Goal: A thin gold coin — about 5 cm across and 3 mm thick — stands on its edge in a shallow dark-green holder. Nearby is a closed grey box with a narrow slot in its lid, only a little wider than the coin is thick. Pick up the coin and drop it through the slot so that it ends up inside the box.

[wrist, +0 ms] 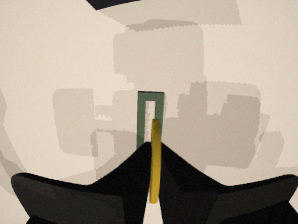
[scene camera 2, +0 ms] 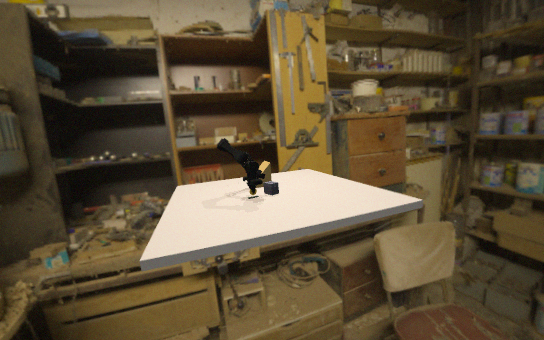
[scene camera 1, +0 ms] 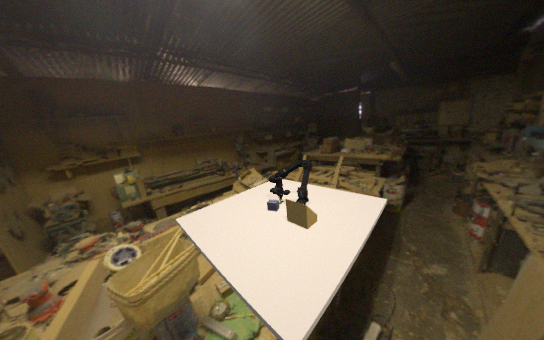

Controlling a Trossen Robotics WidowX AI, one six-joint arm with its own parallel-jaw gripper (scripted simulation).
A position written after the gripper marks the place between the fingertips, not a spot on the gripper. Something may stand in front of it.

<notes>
The gripper [wrist: 153, 148] holds a gold coin [wrist: 155, 135].
</notes>
